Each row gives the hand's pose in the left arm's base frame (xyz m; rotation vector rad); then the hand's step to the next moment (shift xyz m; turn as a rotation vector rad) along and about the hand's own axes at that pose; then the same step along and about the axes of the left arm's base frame.
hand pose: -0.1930 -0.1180 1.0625 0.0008 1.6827 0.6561
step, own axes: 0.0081 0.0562 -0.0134 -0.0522 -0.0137 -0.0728
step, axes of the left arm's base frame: -0.0339 0.0443 0.0171 -0.0490 -0.0603 0.0467
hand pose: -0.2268 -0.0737 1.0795 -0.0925 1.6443 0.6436
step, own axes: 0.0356 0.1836 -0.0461 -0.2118 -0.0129 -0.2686
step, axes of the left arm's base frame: -0.1241 0.1435 0.0334 -0.1926 -0.1966 0.2035
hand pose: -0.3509 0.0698 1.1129 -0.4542 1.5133 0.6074
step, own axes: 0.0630 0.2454 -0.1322 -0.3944 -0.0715 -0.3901
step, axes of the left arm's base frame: -0.2590 0.1129 -0.0428 -0.2432 -0.3340 0.3770
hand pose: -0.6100 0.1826 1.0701 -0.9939 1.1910 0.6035
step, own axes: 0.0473 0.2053 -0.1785 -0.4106 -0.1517 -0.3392
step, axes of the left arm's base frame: -0.2409 -0.0660 -0.1177 -0.1574 -0.3250 0.4198
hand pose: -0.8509 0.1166 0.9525 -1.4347 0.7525 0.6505
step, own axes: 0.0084 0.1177 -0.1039 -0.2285 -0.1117 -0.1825
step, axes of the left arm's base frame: -0.0937 -0.0989 -0.0785 -0.0658 -0.1758 0.2505
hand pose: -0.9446 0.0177 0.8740 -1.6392 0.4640 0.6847
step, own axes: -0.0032 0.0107 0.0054 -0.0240 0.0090 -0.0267
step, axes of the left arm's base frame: -0.0102 0.0031 -0.0063 -0.0189 -0.0296 0.0116
